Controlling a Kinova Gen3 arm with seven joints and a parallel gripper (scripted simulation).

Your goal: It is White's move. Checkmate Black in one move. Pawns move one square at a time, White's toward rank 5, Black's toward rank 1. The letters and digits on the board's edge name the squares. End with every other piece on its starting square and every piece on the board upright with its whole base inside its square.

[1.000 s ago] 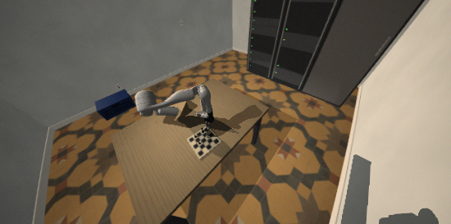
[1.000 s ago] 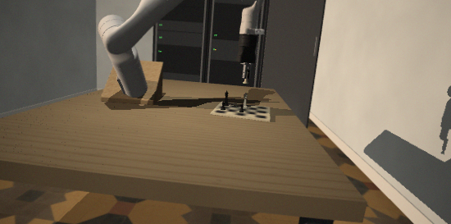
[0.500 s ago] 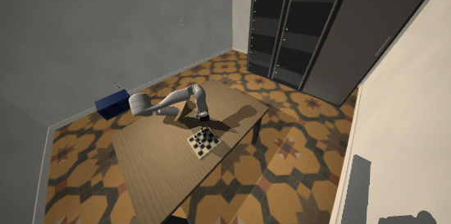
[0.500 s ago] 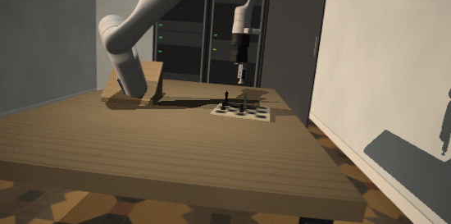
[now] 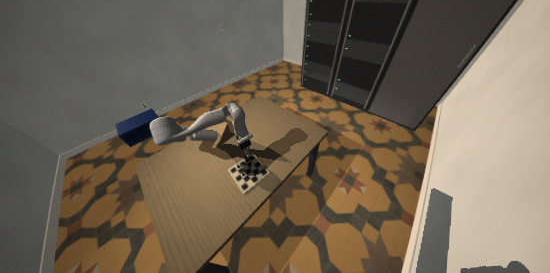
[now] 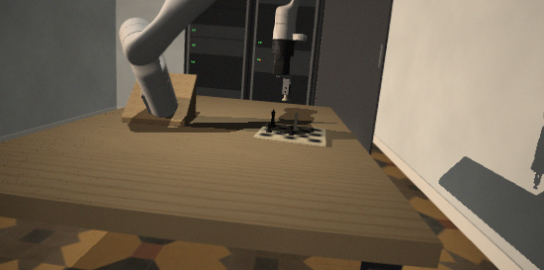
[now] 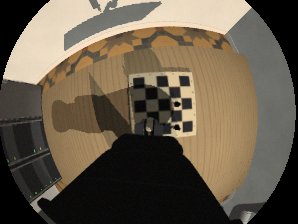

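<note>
Right now the tall black piece is 11 cm below my hand and 4 cm behind it. Also, from my hand: white piece (11 cm below, 4 cm ahead, 2 cm to the right); then chessboard (14 cm below, 5 cm to the right, 3 cm ahead).
</note>
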